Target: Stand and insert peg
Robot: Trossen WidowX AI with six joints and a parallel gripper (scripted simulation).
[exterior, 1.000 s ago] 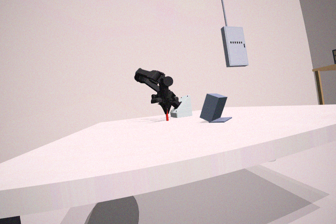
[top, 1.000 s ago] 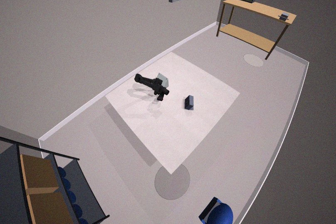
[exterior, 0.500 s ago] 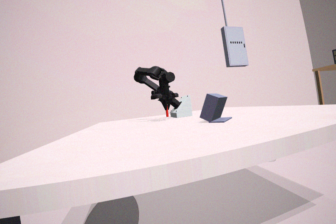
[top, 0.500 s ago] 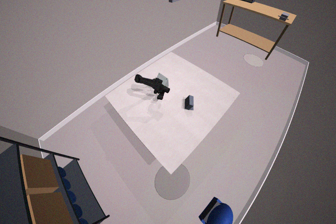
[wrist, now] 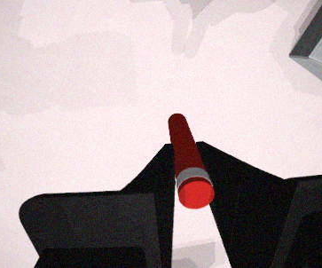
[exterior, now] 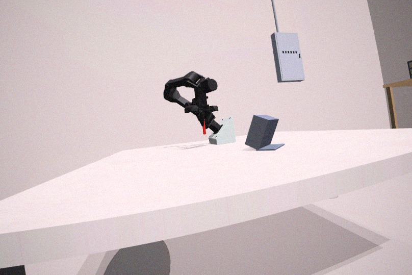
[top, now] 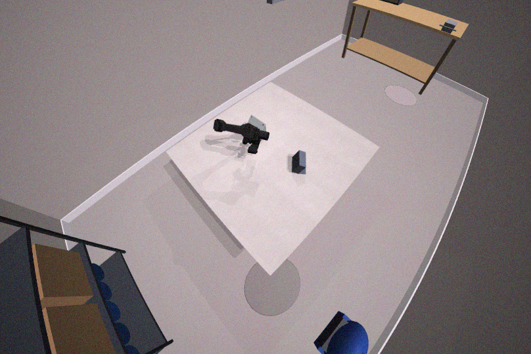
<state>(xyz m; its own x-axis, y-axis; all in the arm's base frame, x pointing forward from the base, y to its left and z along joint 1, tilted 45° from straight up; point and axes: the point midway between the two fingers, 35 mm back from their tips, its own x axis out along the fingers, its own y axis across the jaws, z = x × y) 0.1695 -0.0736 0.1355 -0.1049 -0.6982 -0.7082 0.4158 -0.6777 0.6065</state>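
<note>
The sloped panel is 30 cm ahead of my gripper tip, 12 cm to the left of it and 5 cm below it. Also, from my gripper tip: red peg 2 cm above.
</note>
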